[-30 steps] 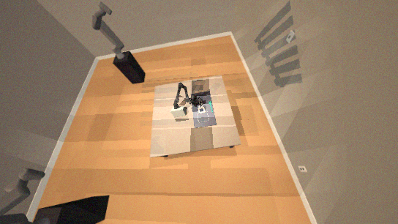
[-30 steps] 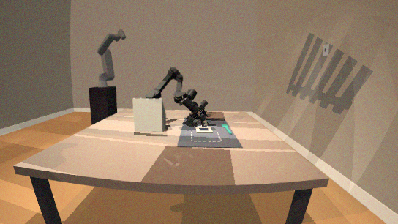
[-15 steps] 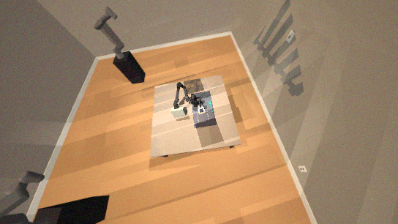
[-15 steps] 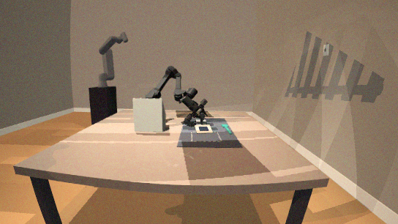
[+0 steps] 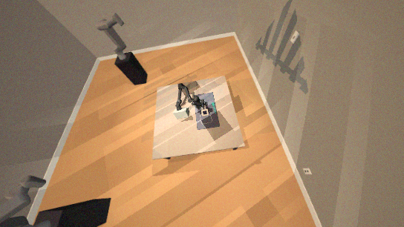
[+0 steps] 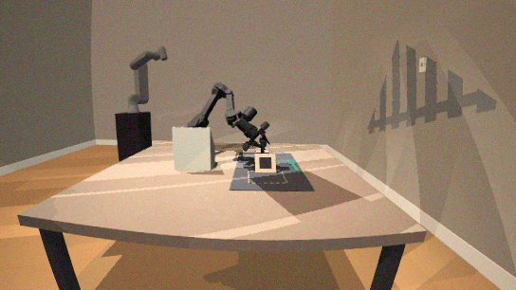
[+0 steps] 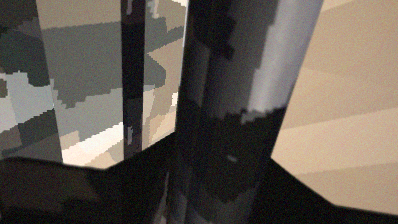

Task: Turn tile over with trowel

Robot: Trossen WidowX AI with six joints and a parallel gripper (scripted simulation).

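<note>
My gripper tip is now 10 mm past the small pale tile, 100 mm to the left of it and 60 mm above it. Round my gripper tip: dark mat (20 mm to the right, 120 mm below); small green t-shaped piece (140 mm ahead, 100 mm below); trowel (30 mm behind, 10 mm below).
</note>
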